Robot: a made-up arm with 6 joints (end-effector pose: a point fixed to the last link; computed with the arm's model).
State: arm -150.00 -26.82 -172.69 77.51 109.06 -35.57
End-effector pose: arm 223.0 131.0 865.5 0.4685 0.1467 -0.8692 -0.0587
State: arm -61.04 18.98 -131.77 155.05 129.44 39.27
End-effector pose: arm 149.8 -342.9 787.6 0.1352 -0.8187 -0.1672 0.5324
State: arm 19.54 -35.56 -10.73 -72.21 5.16 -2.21
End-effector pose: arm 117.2 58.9 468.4 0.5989 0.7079 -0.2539 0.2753
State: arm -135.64 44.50 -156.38 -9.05 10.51 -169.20
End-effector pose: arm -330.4 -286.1 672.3 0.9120 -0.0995 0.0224 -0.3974
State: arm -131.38 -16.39 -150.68 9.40 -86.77 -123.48
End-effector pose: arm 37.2 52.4 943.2 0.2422 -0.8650 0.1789 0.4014
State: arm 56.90 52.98 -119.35 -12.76 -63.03 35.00
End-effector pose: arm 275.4 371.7 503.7 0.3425 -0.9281 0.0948 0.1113
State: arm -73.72 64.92 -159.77 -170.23 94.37 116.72
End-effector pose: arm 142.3 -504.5 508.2 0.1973 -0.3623 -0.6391 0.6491
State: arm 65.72 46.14 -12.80 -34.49 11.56 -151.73
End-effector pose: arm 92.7 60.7 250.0 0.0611 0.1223 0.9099 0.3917
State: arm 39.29 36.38 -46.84 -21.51 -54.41 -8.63
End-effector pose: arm 253.7 212.6 333.1 0.2430 0.9393 -0.2378 0.0452
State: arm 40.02 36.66 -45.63 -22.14 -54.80 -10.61
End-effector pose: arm 245.3 212.2 327.6 0.2538 0.9401 -0.2200 0.0585
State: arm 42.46 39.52 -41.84 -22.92 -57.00 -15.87
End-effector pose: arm 217.9 207.8 301.5 0.2877 0.9391 -0.1696 0.0811
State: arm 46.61 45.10 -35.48 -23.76 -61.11 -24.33
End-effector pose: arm 170.6 191.5 261.9 0.3378 0.9309 -0.0836 0.1114
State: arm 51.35 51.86 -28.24 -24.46 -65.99 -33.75
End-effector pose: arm 118.3 161.0 228.9 0.3844 0.9122 0.0163 0.1410
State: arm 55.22 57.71 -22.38 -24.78 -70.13 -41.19
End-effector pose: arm 79.6 128.8 212.2 0.4158 0.8900 0.0966 0.1605
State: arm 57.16 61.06 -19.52 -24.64 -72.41 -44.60
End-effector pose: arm 62.1 110.5 206.5 0.4314 0.8766 0.1337 0.1663
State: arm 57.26 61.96 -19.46 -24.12 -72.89 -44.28
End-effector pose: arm 60.8 108.4 204.0 0.4364 0.8756 0.1305 0.1608
